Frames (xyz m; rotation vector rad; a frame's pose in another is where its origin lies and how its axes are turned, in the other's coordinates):
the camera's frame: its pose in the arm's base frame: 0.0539 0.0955 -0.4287 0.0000 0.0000 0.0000
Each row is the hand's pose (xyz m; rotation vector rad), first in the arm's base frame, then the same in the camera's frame.
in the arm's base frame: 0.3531 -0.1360 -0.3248 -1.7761 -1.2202 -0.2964
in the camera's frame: 0.2992 -0.2315 0.1039 -1.7761 -1.2202 -0.2964
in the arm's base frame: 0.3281 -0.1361 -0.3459 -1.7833 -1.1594 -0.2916
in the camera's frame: 0.2742 -0.2316 0.0828 -1.7833 -1.1594 -0.2916
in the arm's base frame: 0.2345 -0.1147 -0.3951 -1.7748 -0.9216 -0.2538
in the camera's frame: 0.1806 -0.2102 0.0336 -1.7748 -0.9216 -0.2538
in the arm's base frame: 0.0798 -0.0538 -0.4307 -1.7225 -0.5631 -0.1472
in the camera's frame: 0.0259 -0.1493 -0.0020 -1.7225 -0.5631 -0.1472
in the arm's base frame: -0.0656 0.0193 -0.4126 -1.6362 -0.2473 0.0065
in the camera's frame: -0.1195 -0.0762 0.0161 -1.6362 -0.2473 0.0065
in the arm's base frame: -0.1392 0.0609 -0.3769 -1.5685 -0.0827 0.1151
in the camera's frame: -0.1931 -0.0346 0.0518 -1.5685 -0.0827 0.1151
